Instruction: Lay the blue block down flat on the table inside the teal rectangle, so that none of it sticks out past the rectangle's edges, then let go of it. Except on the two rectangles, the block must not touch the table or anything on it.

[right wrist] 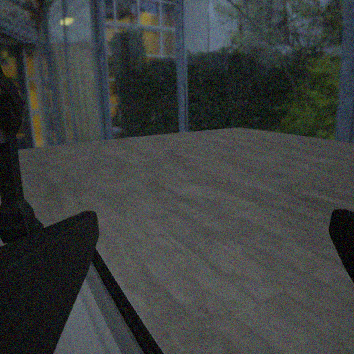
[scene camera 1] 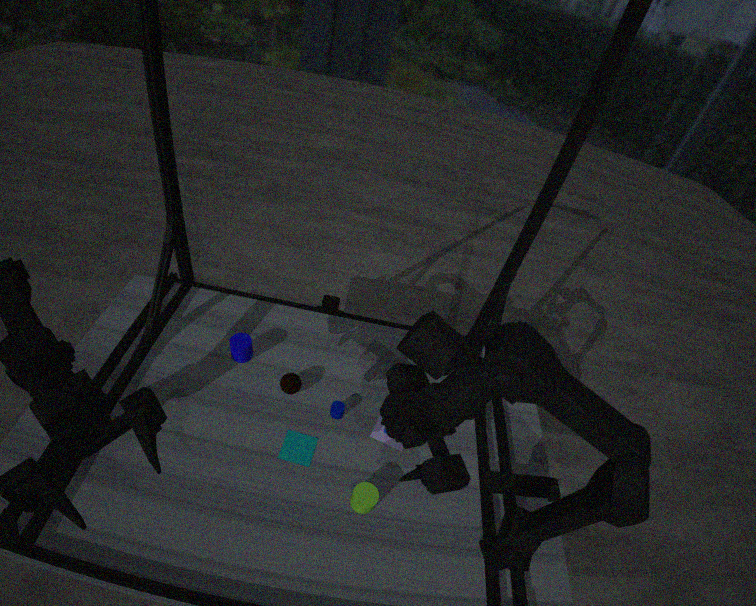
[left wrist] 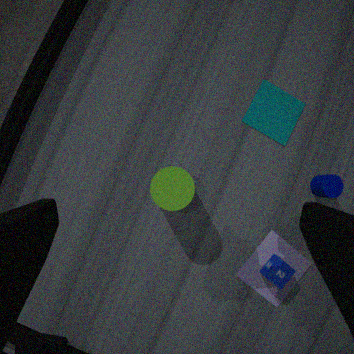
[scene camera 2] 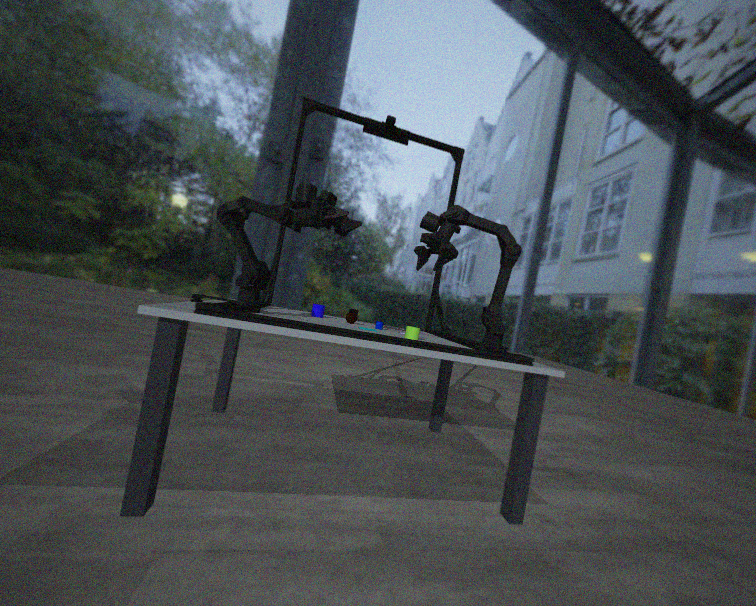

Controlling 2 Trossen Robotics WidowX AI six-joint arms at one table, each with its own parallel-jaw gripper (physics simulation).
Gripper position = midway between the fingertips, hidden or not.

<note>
My left gripper (scene camera 1: 392, 451) is open and holds nothing. Also in view: a lime green cylinder (scene camera 1: 365, 495). My right gripper (scene camera 1: 122, 499) is open and holds nothing. Also in view: a teal rectangle (scene camera 1: 298, 448) and a pale purple rectangle (left wrist: 272, 243).
The lime green cylinder is seen too in the left wrist view (left wrist: 172, 188). My left gripper also shows in the left wrist view (left wrist: 181, 212) and in scene camera 2 (scene camera 2: 425, 270). My right gripper is seen too in the right wrist view (right wrist: 214, 222) and in scene camera 2 (scene camera 2: 355, 218). The right wrist view does not show the lime green cylinder: it is out of frame.
</note>
